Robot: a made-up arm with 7 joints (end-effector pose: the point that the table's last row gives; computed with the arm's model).
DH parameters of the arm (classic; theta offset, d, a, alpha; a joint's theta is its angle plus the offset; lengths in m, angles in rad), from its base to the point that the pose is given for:
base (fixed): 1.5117 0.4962 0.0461 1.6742
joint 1: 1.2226 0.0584 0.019 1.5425
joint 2: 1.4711 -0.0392 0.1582 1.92
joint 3: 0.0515 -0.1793 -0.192 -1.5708
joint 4: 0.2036 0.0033 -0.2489 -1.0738
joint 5: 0 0.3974 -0.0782 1.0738
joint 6: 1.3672 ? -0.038 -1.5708
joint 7: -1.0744 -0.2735 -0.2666 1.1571
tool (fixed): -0.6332 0.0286 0 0
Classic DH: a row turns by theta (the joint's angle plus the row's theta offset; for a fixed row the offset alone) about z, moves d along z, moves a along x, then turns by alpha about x.
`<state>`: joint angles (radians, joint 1 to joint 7).
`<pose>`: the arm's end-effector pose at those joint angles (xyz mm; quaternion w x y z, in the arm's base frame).
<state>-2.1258 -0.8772 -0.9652 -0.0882 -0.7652 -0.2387 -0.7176</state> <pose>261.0 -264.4 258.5 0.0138 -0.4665 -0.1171 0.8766</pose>
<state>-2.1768 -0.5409 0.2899 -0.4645 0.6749 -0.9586 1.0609</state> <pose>-212.9 -319.5 639.6 0.3853 0.8382 0.3293 -0.2012</pose>
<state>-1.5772 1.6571 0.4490 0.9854 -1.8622 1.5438 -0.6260</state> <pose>-262.1 525.9 247.3 0.5908 0.5864 0.5288 0.1660</pose>
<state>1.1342 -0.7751 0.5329 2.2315 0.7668 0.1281 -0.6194</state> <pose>-96.3 -215.0 363.5 0.7285 0.0868 0.5025 0.4573</pose>
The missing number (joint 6, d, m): 0.0952
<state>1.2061 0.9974 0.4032 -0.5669 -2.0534 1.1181 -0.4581</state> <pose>-286.6 375.5 814.7 0.2866 0.0914 -0.7027 0.6448</pose>
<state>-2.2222 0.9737 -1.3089 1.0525 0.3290 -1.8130 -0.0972</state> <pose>495.6 -132.8 81.7 0.1999 0.8725 -0.2268 0.3839</pose>
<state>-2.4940 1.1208 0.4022 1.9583 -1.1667 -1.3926 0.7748</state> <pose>420.3 436.2 461.0 0.3019 -0.7699 0.5444 -0.1409</pose>
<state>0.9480 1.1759 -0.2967 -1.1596 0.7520 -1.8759 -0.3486</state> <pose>-394.6 491.7 792.6 0.7274 -0.6196 -0.2870 -0.0677</pose>
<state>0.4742 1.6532 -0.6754 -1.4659 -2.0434 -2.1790 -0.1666</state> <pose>-298.5 -23.7 310.0 0.1234 0.1482 -0.9785 0.0730</pose>
